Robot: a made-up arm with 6 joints.
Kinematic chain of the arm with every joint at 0, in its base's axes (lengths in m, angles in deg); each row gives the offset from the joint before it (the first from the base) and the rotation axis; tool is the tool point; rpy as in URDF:
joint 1: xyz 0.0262 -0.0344 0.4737 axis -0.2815 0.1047 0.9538
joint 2: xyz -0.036 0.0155 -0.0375 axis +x
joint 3: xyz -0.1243 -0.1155 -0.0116 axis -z
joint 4: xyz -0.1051 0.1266 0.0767 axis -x
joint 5: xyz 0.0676 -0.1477 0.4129 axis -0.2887 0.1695 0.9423
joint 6: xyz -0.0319 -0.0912 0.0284 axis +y
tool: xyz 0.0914 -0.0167 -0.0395 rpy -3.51 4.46 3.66
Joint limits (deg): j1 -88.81..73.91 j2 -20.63..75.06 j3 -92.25..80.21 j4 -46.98..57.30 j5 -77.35..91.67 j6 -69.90..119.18
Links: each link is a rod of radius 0.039 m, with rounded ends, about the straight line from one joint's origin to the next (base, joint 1, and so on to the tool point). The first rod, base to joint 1, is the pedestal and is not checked.
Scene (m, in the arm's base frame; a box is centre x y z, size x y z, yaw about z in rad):
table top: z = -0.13
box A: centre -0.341 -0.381 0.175 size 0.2 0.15 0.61 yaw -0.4
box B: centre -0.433 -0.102 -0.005 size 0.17 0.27 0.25 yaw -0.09
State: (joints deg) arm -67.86 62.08 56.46 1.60 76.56 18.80
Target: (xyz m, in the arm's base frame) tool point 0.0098 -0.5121 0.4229
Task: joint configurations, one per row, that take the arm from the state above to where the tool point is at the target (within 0.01 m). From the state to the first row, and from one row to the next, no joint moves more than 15 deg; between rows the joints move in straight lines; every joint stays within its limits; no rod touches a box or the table.
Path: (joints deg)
1: -77.81 50.53 46.63 0.19 77.45 28.54
2: -87.76 38.99 36.81 -1.21 78.34 38.28
3: -73.06 39.85 47.66 10.17 81.67 30.20
4: -58.36 40.70 58.51 21.56 85.01 22.13
5: -43.65 41.56 69.36 32.95 88.34 14.06
6: -28.95 42.42 80.21 44.33 91.67 5.98
7: -24.06 52.60 77.69 41.30 84.91 4.59
8: -19.18 62.79 75.16 38.28 78.14 3.19
9: -14.29 72.97 72.64 35.25 71.38 1.80

